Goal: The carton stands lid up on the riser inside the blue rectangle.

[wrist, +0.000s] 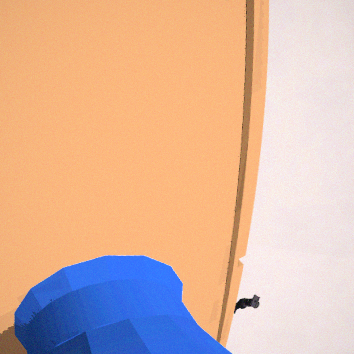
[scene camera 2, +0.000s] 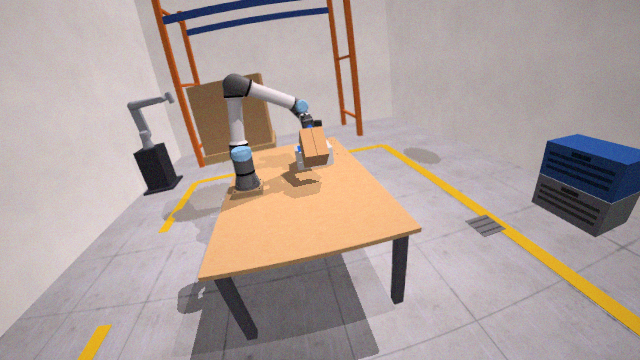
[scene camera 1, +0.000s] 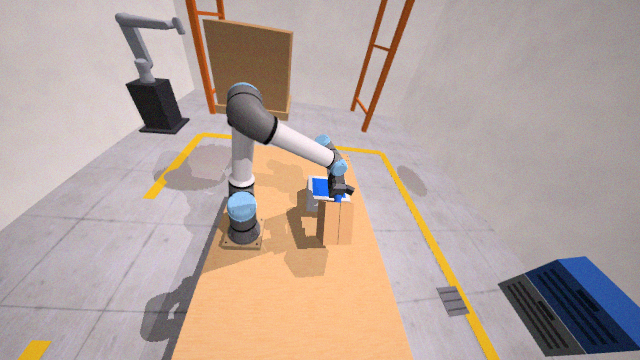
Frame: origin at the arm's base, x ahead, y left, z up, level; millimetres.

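Seen in the pictures: end effector, tool point: (wrist: 168,286) (scene camera 2: 310,129) (scene camera 1: 338,203); arm's base, origin of the base link: (scene camera 2: 248,185) (scene camera 1: 244,231).
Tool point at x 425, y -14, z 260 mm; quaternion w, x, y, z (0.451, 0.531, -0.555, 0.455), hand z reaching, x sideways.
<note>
Pixels of each thing's top centre, then the offset from my tool point to it. Level surfaces: height alone.
- brown carton, middle of its top: (wrist: 259,229) (scene camera 1: 340,205) (scene camera 2: 310,128) dx -5, dy -31, dz +18 mm
- white riser, middle of its top: (scene camera 1: 328,187) (scene camera 2: 311,146) dx +31, dy +267, dz -178 mm
- blue rectangle, middle of its top: (scene camera 1: 328,187) (scene camera 2: 311,146) dx +31, dy +267, dz -178 mm
- wooden table, its level: dz -298 mm
A brown carton (scene camera 1: 331,225) (scene camera 2: 314,145) (wrist: 125,150) hangs tilted from the suction cup, off the table, in front of the riser in both scene views. A seam line runs down the side that faces the scene cameras. My gripper (scene camera 1: 338,198) (scene camera 2: 309,127) (wrist: 100,305), a blue suction cup under a dark mount, is on the carton's upper face and holds it. The white riser (scene camera 1: 312,202) (scene camera 2: 330,159) stands on the table behind the carton, partly hidden by it. The blue rectangle (scene camera 1: 320,187) (scene camera 2: 299,149) is on the riser's top, partly covered by the arm and carton.
The wooden table (scene camera 1: 295,315) (scene camera 2: 310,225) carries the arm's base (scene camera 1: 243,235) (scene camera 2: 246,185) at its left side. Blue and grey crates (scene camera 1: 575,300) (scene camera 2: 590,175) stand on the floor at right. A second arm on a black pedestal (scene camera 1: 156,105) (scene camera 2: 156,167) stands at back left.
</note>
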